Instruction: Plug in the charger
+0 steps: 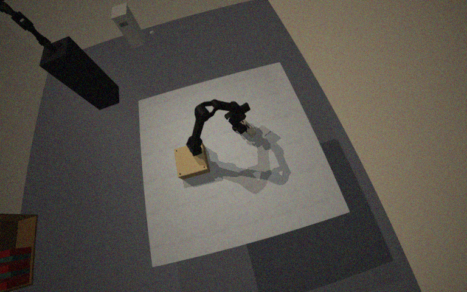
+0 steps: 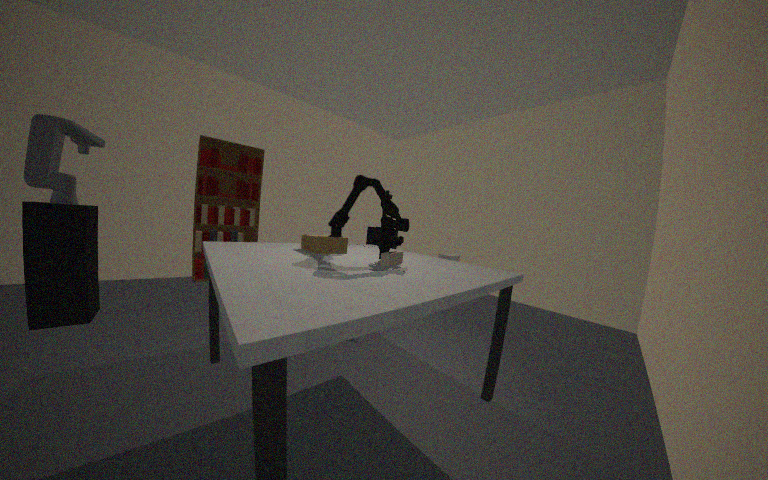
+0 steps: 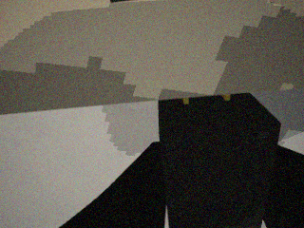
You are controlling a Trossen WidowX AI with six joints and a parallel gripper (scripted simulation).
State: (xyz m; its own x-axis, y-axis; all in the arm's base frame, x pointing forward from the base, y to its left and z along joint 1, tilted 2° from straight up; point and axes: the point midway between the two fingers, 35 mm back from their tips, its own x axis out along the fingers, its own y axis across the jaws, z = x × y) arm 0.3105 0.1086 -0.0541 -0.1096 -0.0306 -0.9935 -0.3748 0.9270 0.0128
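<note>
My gripper tip is now 2 cm short of the black two-prong charger, 1 cm to the right of it and 1 cm below it.
</note>
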